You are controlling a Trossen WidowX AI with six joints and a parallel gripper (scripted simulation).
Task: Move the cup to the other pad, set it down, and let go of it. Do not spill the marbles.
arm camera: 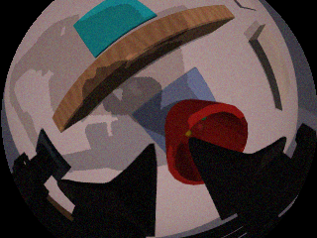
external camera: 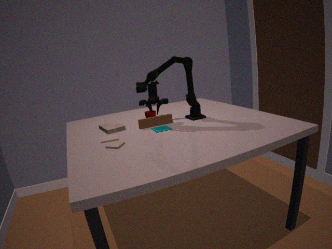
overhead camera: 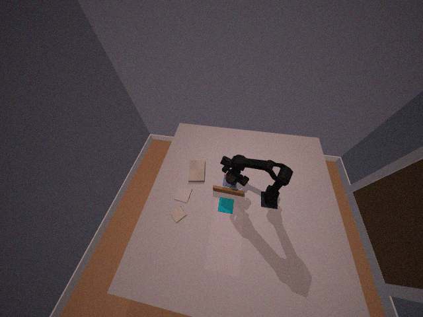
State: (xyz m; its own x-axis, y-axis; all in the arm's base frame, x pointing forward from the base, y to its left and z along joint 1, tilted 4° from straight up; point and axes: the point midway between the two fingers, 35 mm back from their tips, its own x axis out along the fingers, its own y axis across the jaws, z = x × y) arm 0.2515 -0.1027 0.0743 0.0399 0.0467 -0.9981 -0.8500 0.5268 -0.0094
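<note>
Right now my gripper tip is 30 mm short of the red cup, 20 mm to the left of it and 10 mm above it. Also, from my gripper tip: wooden bar 30 mm ahead, 80 mm to the left, 30 mm below; pale blue pad 30 mm ahead, 10 mm to the right, 60 mm below; teal pad 40 mm ahead, 170 mm to the left, 60 mm below.
</note>
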